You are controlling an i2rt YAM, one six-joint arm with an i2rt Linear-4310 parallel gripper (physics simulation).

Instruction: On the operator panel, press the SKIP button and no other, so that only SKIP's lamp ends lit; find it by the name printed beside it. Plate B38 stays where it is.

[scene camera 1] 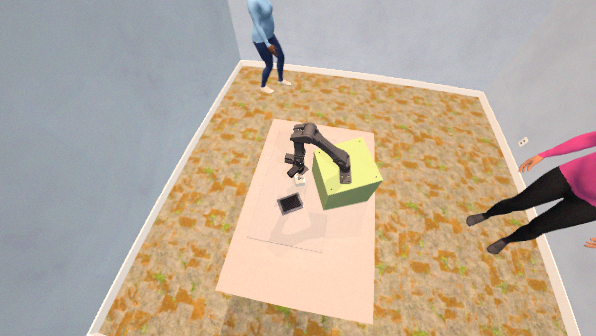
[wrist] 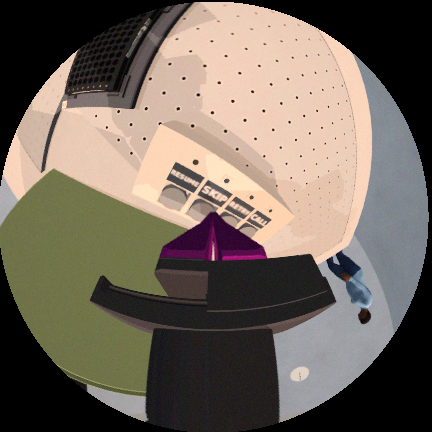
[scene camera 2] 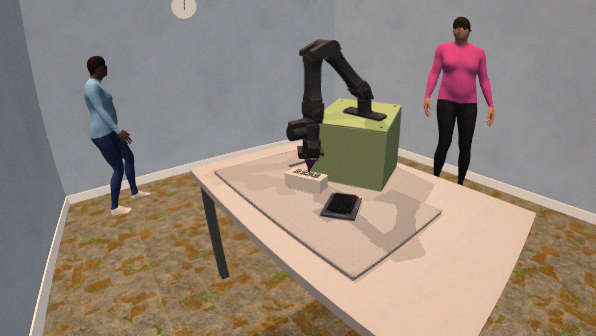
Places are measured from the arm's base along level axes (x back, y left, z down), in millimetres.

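Pixels of known places: gripper, fingertip midpoint: (wrist: 212, 217) (scene camera 2: 308, 171); arm's base, origin of the base link: (scene camera 1: 344, 169) (scene camera 2: 364, 114).
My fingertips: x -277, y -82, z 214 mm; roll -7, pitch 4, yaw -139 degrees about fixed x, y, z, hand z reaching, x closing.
For each thing: its top centre in the pictures, then the offset to it from my fingertips. Level surfaces: height alone.
- cream operator panel, middle of its top: (wrist: 225, 206) (scene camera 2: 306, 173) (scene camera 1: 298, 172) dx -15, dy -1, dz +4 mm
- SKIP button, middle of its top: (wrist: 201, 212) dx +6, dy +10, dz +4 mm
- RESUME button, middle of its top: (wrist: 172, 199) dx +13, dy +39, dz +4 mm
- RETRY button, middle of its top: (wrist: 225, 224) dx -1, dy -20, dz +4 mm
- CALL button, middle of its top: (wrist: 245, 233) dx -8, dy -49, dz +4 mm
- SKIP's lamp, middle of its top: (wrist: 226, 180) dx -32, dy +19, dz +6 mm
- black plate, middle of its top: (scene camera 2: 342, 201) (scene camera 1: 290, 202) dx -57, dy +223, dz +33 mm
- perforated board, its level: dz +59 mm
- table, its level: dz +72 mm
The cream operator panel (scene camera 1: 300, 183) (scene camera 2: 300, 183) (wrist: 150, 165) has four buttons with printed names. In the wrist view, the SKIP button (wrist: 200, 207) lies beside its label (wrist: 215, 193), between the RESUME button (wrist: 173, 199) and the RETRY button (wrist: 229, 218). The CALL button (wrist: 248, 230) is last. SKIP's lamp (wrist: 226, 180) is a small dark dot with a pale patch; I cannot tell whether any lamp is lit. My purple-tipped gripper (scene camera 2: 309, 170) (wrist: 212, 217) is shut and empty, its tip over the panel near SKIP's RETRY-side edge; contact is unclear. The black plate (scene camera 1: 290, 203) (scene camera 2: 343, 203) (wrist: 100, 57) sits in its grey holder.
The green block (scene camera 1: 350, 197) (scene camera 2: 352, 157) (wrist: 85, 280) carrying the arm stands close beside the panel. The panel and plate holder stand on a perforated board (scene camera 2: 350, 255) (wrist: 295, 90) on the table (scene camera 1: 300, 285) (scene camera 2: 475, 245). Two people stand away from the table.
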